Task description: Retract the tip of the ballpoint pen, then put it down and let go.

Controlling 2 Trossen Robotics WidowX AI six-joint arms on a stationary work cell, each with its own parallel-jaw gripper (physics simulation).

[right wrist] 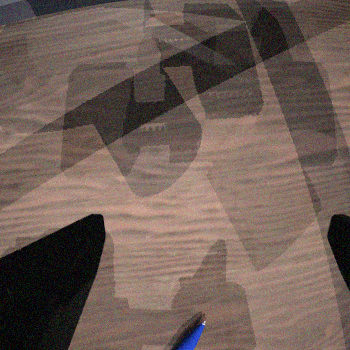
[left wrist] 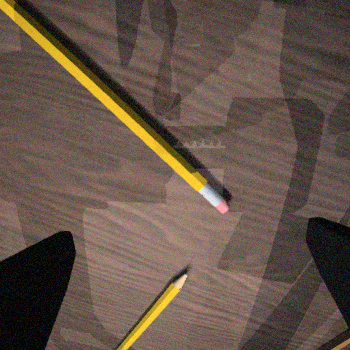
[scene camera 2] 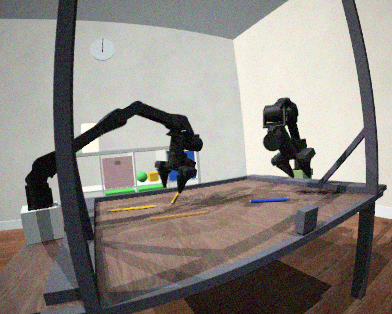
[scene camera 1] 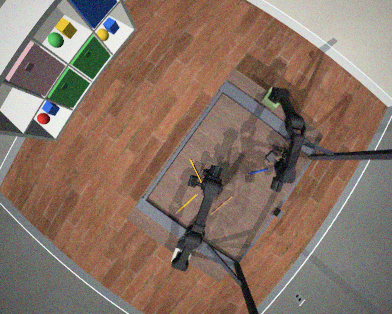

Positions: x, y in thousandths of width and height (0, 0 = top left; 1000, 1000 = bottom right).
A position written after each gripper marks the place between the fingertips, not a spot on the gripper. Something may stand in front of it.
Note:
The left gripper (scene camera 2: 438, 607) is open, holding nothing. Further things: the right gripper (scene camera 2: 769, 565).
The left gripper also shows in the left wrist view (left wrist: 547, 679). The right gripper is seen too in the right wrist view (right wrist: 627, 650).

